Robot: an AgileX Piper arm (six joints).
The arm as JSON. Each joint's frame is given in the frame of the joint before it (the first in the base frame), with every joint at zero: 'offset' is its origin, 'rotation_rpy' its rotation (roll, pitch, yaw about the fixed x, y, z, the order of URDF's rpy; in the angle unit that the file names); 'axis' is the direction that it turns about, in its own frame. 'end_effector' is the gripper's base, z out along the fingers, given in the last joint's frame.
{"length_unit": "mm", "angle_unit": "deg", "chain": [
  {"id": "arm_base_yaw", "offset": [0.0, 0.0, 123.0], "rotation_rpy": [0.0, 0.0, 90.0], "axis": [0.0, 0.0, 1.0]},
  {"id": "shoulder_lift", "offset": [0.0, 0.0, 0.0], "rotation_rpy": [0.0, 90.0, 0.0], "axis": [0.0, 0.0, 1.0]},
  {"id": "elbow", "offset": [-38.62, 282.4, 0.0], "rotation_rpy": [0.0, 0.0, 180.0], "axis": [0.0, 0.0, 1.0]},
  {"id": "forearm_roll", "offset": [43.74, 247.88, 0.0], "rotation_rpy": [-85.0, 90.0, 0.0], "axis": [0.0, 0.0, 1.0]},
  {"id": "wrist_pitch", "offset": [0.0, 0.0, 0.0], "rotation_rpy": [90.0, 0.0, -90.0], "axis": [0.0, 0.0, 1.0]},
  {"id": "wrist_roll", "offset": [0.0, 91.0, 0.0], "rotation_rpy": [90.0, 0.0, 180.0], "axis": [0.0, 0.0, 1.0]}
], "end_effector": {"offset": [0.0, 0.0, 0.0], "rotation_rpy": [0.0, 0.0, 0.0]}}
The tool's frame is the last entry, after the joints.
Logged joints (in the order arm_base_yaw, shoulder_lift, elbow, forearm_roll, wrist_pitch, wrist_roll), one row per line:
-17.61, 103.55, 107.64, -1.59, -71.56, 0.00
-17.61, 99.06, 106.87, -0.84, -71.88, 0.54
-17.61, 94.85, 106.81, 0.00, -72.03, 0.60
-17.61, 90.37, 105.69, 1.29, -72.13, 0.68
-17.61, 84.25, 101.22, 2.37, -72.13, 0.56
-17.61, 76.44, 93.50, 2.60, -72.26, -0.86
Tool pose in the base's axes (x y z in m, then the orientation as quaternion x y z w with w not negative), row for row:
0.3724, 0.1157, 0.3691, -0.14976, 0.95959, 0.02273, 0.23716
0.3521, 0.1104, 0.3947, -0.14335, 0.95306, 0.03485, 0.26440
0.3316, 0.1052, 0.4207, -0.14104, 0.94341, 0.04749, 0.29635
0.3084, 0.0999, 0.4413, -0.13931, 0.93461, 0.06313, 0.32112
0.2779, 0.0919, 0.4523, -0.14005, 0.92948, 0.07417, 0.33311
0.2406, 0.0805, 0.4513, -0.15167, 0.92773, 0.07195, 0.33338
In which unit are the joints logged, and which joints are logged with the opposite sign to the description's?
The joints are logged in degrees. Opposite sign: arm_base_yaw, elbow, wrist_pitch.
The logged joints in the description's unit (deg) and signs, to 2 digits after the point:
17.61, 103.55, -107.64, -1.59, 71.56, 0.00
17.61, 99.06, -106.87, -0.84, 71.88, 0.54
17.61, 94.85, -106.81, 0.00, 72.03, 0.60
17.61, 90.37, -105.69, 1.29, 72.13, 0.68
17.61, 84.25, -101.22, 2.37, 72.13, 0.56
17.61, 76.44, -93.50, 2.60, 72.26, -0.86

